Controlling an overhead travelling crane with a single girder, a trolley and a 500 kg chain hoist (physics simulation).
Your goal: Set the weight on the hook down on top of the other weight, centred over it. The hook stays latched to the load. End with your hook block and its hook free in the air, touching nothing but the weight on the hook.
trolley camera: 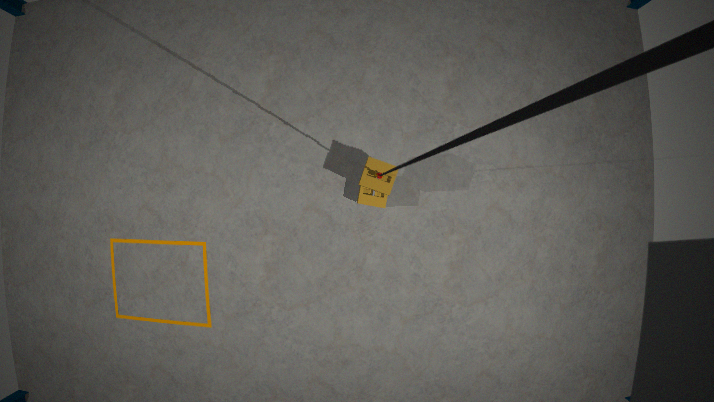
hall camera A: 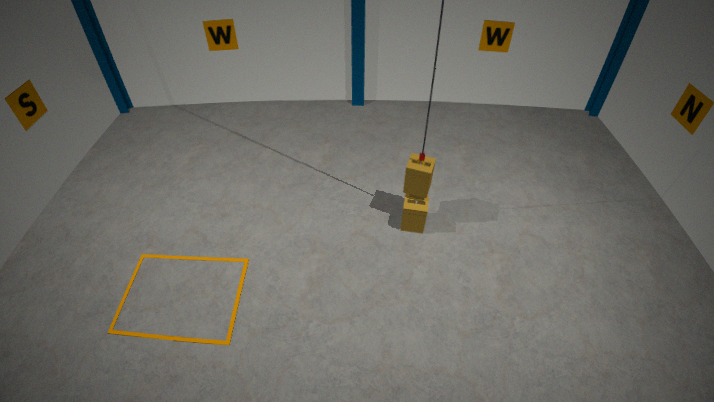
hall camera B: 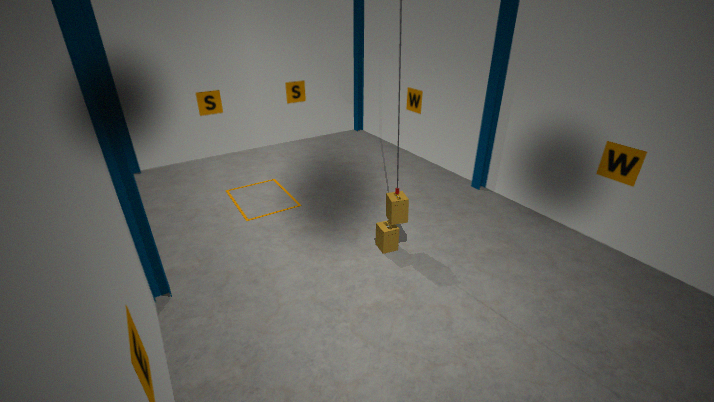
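The yellow weight on the hook (hall camera A: 419,181) (hall camera B: 398,211) (trolley camera: 375,185) hangs upright. The other yellow weight (hall camera A: 414,220) (hall camera B: 387,241) (trolley camera: 372,202) stands on the floor below it. In the trolley view the hung weight sits off centre, shifted toward the top of the picture, and is turned slightly against the lower one. In hall camera B it is shifted to the right, toward the W wall. The height of the gap between them is hard to tell. My red hook block with its hook (hall camera A: 422,157) (hall camera B: 397,191) (trolley camera: 379,175) is at the hung weight's top, latched to it. The hook tip is too small to see.
An orange outlined square (hall camera A: 195,258) (hall camera B: 237,206) (trolley camera: 158,242) is marked on the floor, well away from the weights toward the S wall. Blue columns (hall camera A: 358,50) (hall camera B: 495,95) stand along the walls. Dark blurred spots cover parts of hall camera B.
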